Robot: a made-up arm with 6 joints. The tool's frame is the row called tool. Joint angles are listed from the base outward.
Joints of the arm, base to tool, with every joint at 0 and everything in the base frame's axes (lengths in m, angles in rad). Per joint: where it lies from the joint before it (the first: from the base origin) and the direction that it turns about. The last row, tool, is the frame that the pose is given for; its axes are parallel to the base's.
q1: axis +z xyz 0 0 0.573
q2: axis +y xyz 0 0 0
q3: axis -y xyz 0 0 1.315
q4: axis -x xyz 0 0 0
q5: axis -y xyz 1.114 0 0
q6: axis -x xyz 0 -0.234 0
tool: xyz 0 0 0
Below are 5 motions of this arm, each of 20 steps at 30 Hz.
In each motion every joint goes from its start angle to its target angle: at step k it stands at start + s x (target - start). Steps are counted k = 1, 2, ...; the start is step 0. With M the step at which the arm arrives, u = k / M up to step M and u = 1 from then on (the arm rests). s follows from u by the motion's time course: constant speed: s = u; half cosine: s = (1 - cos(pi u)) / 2; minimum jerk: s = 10 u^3 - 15 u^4 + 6 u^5.
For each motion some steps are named. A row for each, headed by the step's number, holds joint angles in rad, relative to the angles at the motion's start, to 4 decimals.
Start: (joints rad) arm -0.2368 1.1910 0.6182 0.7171 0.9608 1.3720
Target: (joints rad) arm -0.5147 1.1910 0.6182 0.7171 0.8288 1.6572
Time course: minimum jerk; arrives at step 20
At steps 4, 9, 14, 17, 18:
4: -0.0161 0.0000 0.0000 0.0000 -0.0076 0.0165
9: -0.1131 0.0000 0.0000 0.0000 -0.0537 0.1160
14: -0.2326 0.0000 0.0000 0.0000 -0.1105 0.2387
17: -0.2705 0.0000 0.0000 0.0000 -0.1285 0.2776
18: -0.2755 0.0000 0.0000 0.0000 -0.1309 0.2828

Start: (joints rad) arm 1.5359 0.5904 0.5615 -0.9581 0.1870 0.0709
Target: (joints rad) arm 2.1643 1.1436 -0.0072 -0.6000 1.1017 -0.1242
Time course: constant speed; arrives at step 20
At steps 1, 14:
1: 0.0314 0.0277 -0.0284 0.0179 0.0457 -0.0098
14: 0.4399 0.3872 -0.3981 0.2507 0.6403 -0.1366

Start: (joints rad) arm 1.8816 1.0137 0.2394 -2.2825 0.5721 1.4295
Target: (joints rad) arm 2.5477 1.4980 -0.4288 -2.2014 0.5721 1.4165
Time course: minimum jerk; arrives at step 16
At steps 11, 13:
11: 0.5462 0.3971 -0.5479 0.0665 0.0000 -0.0107
13: 0.6336 0.4607 -0.6356 0.0771 0.0000 -0.0124

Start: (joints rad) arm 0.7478 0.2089 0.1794 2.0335 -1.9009 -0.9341
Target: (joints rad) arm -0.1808 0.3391 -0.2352 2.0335 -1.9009 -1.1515
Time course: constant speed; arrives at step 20
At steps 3, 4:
3: -0.1393 0.0195 -0.0622 0.0000 0.0000 -0.0326
4: -0.1857 0.0260 -0.0829 0.0000 0.0000 -0.0435

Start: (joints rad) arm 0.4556 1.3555 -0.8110 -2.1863 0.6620 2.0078
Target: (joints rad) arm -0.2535 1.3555 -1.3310 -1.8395 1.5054 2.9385
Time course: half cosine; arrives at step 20
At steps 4, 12, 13, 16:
4: -0.0677 0.0000 -0.0497 0.0331 0.0805 0.0889
12: -0.4641 0.0000 -0.3403 0.2270 0.5520 0.6092
13: -0.5155 0.0000 -0.3780 0.2521 0.6131 0.6766
16: -0.6414 0.0000 -0.4703 0.3137 0.7629 0.8418

